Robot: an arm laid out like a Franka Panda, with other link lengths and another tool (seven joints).
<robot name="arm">
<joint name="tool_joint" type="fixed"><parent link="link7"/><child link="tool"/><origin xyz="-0.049 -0.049 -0.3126" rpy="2.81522 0 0.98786"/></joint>
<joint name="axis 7" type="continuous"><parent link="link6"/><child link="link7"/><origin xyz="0.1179 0 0"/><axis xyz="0 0 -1"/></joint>
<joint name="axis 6" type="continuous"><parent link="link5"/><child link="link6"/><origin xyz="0 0 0"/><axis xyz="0 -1 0"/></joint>
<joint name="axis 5" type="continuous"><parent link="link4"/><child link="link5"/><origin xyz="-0.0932 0 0.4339"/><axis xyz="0 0 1"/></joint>
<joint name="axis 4" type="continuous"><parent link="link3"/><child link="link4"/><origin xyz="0.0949 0 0"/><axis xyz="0 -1 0"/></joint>
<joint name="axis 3" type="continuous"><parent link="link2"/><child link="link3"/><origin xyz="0 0 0.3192"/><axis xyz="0 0 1"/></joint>
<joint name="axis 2" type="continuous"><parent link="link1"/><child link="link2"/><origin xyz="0 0 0"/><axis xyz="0 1 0"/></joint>
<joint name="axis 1" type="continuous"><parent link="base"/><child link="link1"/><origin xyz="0 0 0.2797"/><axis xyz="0 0 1"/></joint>
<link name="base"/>
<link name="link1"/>
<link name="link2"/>
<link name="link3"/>
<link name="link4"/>
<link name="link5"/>
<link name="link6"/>
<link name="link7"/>
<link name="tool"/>
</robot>
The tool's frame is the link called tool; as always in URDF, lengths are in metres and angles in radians. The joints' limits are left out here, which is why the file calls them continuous.
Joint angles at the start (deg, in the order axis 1, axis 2, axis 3, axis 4, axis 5, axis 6, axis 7):
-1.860, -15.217, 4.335, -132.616, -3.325, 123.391, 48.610
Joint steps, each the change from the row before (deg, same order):
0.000, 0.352, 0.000, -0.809, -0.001, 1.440, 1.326
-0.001, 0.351, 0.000, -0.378, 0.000, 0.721, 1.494
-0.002, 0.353, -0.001, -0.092, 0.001, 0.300, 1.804
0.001, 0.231, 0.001, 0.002, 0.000, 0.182, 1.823
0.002, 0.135, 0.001, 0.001, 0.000, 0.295, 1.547
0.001, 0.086, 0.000, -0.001, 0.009, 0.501, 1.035
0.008, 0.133, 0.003, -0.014, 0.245, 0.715, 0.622
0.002, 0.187, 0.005, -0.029, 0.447, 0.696, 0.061
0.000, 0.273, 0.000, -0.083, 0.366, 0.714, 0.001
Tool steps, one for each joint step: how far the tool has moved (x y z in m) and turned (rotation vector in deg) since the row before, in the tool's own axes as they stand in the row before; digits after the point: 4 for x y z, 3 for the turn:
0.0007, -0.0049, 0.0072, 0.027, -0.132, 1.291
0.0002, -0.0039, 0.0044, 0.051, -0.467, 1.380
0.0004, -0.0035, 0.0026, 0.053, -0.703, 1.644
0.0008, -0.0028, 0.0010, 0.027, -0.621, 1.698
0.0016, -0.0021, 0.0002, 0.013, -0.339, 1.507
0.0027, -0.0014, -0.0001, 0.021, 0.061, 1.113
0.0036, -0.0020, -0.0001, 0.224, 0.294, 0.893
0.0030, -0.0023, 0.0004, 0.387, 0.343, 0.453
0.0023, -0.0023, 0.0017, 0.327, 0.262, 0.316

